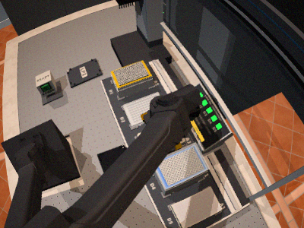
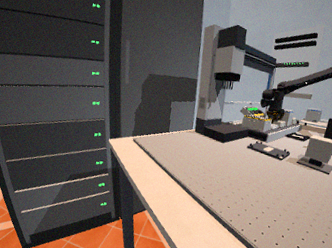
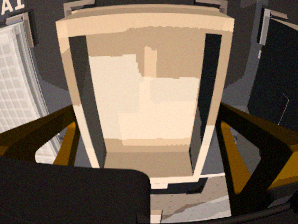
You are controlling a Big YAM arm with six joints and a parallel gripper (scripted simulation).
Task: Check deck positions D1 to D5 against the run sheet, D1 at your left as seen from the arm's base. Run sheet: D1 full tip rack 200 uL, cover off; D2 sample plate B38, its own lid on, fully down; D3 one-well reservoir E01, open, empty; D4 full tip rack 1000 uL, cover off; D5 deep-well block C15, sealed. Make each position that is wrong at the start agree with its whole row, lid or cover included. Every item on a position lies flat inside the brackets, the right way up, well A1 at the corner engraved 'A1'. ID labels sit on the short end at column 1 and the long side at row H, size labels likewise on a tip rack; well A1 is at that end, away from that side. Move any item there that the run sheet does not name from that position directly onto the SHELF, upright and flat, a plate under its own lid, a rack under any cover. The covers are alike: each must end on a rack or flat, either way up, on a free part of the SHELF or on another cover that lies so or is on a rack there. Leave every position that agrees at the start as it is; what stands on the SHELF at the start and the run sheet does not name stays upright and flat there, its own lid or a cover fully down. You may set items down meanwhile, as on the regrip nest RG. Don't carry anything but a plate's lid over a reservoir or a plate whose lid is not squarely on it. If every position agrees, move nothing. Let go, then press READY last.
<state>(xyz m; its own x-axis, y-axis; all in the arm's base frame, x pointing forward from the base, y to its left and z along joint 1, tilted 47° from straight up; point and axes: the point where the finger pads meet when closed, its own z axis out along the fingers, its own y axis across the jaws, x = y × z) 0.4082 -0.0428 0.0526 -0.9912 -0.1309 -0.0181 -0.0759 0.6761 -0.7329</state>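
The one-well reservoir lies 10 mm below my hand. Also, from my hand: sealed block (250 mm to the right, 20 mm ahead); then blue-framed tip rack (120 mm to the right, 50 mm above, 20 mm ahead); then black regrip nest (150 mm behind, 60 mm below, 30 mm to the right).
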